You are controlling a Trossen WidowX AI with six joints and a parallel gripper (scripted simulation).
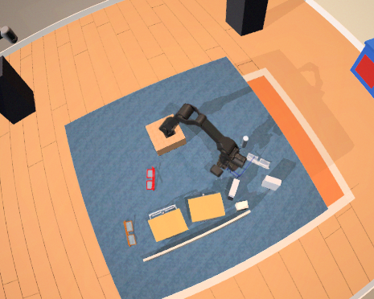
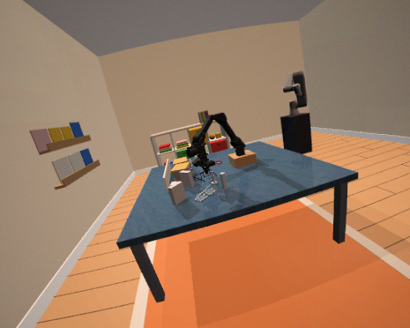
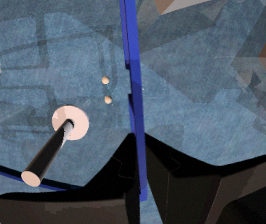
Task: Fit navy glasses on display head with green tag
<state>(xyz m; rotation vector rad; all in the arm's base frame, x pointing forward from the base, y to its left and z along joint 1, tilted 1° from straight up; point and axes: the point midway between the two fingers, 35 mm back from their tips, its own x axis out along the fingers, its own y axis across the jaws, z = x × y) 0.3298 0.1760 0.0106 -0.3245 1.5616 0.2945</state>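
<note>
Right now my gripper tip is 3 cm past the small stand, 6 cm to the right of it and 3 cm above it.
</note>
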